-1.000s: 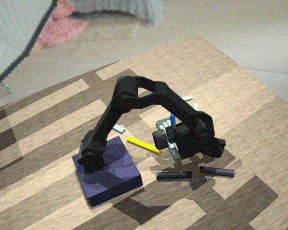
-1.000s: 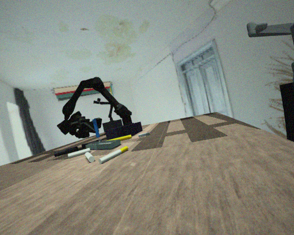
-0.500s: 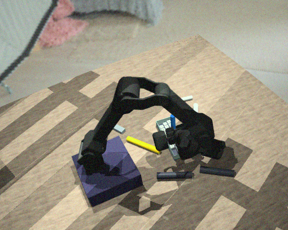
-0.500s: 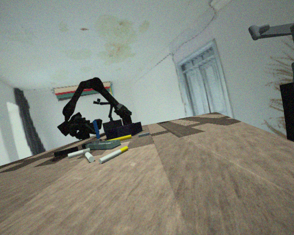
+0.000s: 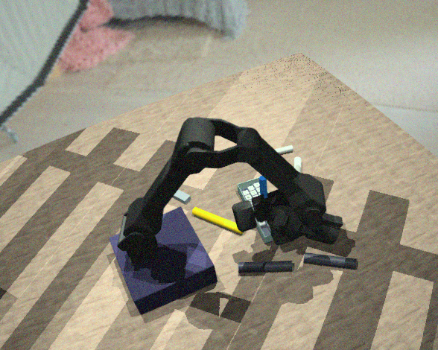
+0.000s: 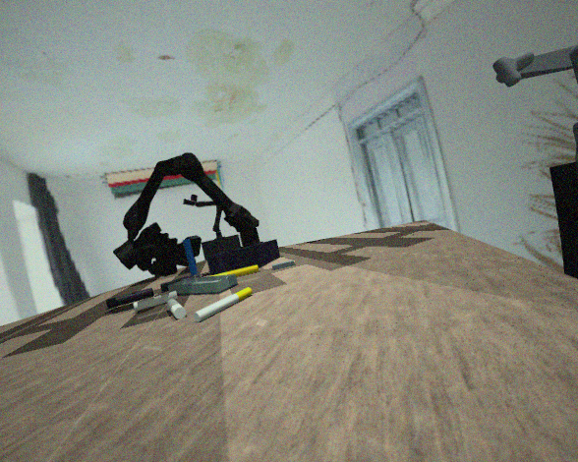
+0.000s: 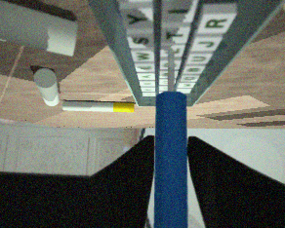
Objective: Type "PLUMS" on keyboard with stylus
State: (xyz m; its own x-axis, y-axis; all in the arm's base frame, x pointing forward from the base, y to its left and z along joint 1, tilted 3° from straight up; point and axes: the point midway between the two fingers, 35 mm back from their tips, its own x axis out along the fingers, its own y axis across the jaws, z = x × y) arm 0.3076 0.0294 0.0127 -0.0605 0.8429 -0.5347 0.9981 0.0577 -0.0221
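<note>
The yellow marker is 12 cm behind my gripper tip, 6 cm below it and 2 cm to the left of it. From my gripper tip the other things lie so: white-and-yellow marker: 21 cm to the left, 8 cm ahead, 6 cm below; then thin grey tip: 5 cm below; then blue stylus: 1 cm below.
</note>
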